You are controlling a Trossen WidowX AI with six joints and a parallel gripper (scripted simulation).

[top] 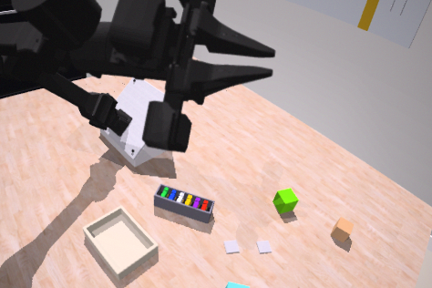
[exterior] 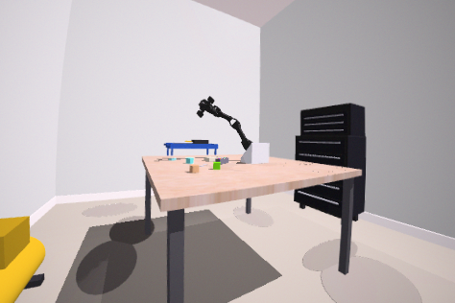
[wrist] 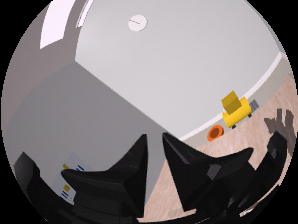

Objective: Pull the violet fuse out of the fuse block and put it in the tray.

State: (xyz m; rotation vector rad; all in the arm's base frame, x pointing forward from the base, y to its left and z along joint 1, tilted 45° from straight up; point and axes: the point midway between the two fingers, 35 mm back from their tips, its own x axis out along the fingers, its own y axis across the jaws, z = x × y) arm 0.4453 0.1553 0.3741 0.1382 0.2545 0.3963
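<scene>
The violet fuse lies 13 cm behind my gripper tip, 12 cm to the left of it and 44 cm below it. From my gripper tip the other things lie so: beige tray 18 cm behind, 7 cm to the right, 46 cm below.
</scene>
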